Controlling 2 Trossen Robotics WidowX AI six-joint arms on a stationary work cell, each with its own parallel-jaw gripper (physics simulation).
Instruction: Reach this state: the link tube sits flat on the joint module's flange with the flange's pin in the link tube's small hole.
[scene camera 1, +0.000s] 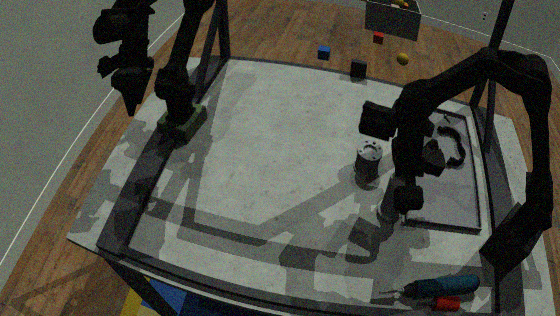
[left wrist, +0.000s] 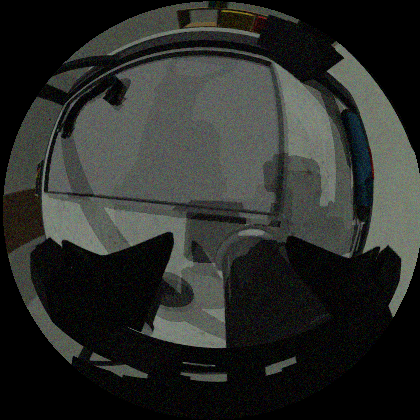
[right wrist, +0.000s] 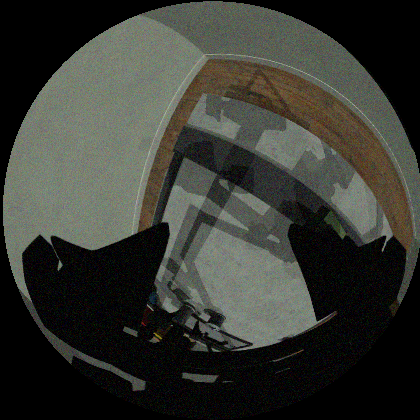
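Seen in the pictures: left gripper, fingertip midpoint: (left wrist: 232, 241) (right wrist: 188, 314); right gripper, fingertip midpoint: (scene camera 1: 135, 109) (right wrist: 231, 229); left arm's base, origin of the base link: (scene camera 1: 523, 227) (right wrist: 154, 324); right arm's base, origin of the base link: (scene camera 1: 180, 114).
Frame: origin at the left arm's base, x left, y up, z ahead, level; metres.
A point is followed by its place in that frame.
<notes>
The joint module (scene camera 1: 368, 169) {y -0.089, x 0.138, z 0.400 m} stands upright left of the left gripper in the scene view, its flange with small holes facing up; nothing sits on it. The pin cannot be made out. The grey link tube (scene camera 1: 388, 204) {y -0.062, x 0.185, z 0.290 m} (left wrist: 272, 295) {y -0.028, x 0.136, z 0.284 m} stands upright, apart from the module, partly hidden by the left gripper in the scene view. My left gripper (scene camera 1: 408, 197) {y -0.086, x 0.128, z 0.288 m} (left wrist: 232, 241) {y -0.086, x 0.128, z 0.288 m} is open and points down; in its wrist view the tube shows between the fingers, nearer the right-hand one and partly overlapped by it. My right gripper (scene camera 1: 131, 111) {y 0.098, x 0.543, z 0.682 m} (right wrist: 231, 229) {y 0.098, x 0.543, z 0.682 m} is open and empty, high at the left.
A framed tray (scene camera 1: 478, 175) {y -0.101, x -0.122, z 0.196 m} (left wrist: 280, 125) {y -0.105, x 0.087, z 0.180 m} lies on the right, with a curved dark part (scene camera 1: 462, 145) {y -0.089, x -0.159, z 0.286 m} (left wrist: 82, 102) {y -0.106, x -0.189, z 0.323 m} on it. A blue screwdriver (scene camera 1: 445, 285) {y -0.075, x 0.210, z 0.058 m} (left wrist: 358, 160) {y -0.092, x 0.194, z 0.077 m} and a red-handled tool (scene camera 1: 446, 304) {y -0.082, x 0.235, z 0.024 m} lie at the front right. A green block (scene camera 1: 184, 131) {y -0.074, x 0.429, z 0.733 m} stands at the left.
</notes>
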